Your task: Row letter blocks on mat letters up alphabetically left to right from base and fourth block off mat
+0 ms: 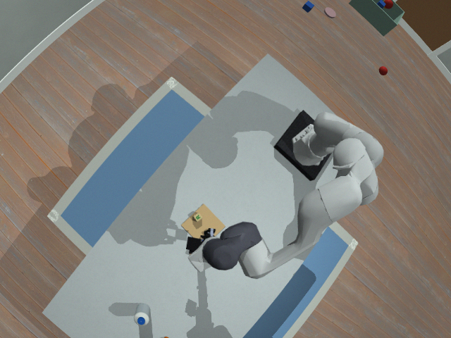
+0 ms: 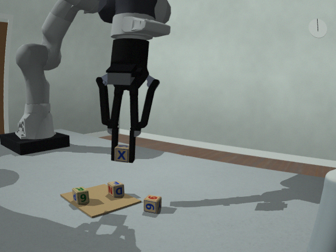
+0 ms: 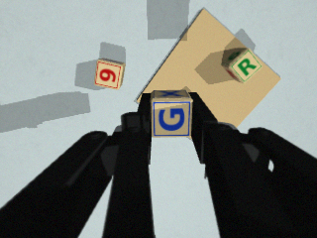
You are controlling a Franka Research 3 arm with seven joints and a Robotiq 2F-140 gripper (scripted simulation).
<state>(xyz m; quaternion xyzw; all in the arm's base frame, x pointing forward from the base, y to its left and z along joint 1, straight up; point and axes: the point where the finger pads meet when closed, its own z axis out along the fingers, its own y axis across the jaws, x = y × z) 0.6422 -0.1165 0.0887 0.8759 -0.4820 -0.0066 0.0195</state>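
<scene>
My gripper is now 6 cm past the tan mat, 3 cm to the left of it and 13 cm above it. Round my hand: block (5 cm behind, 2 cm to the left, 12 cm below).
</scene>
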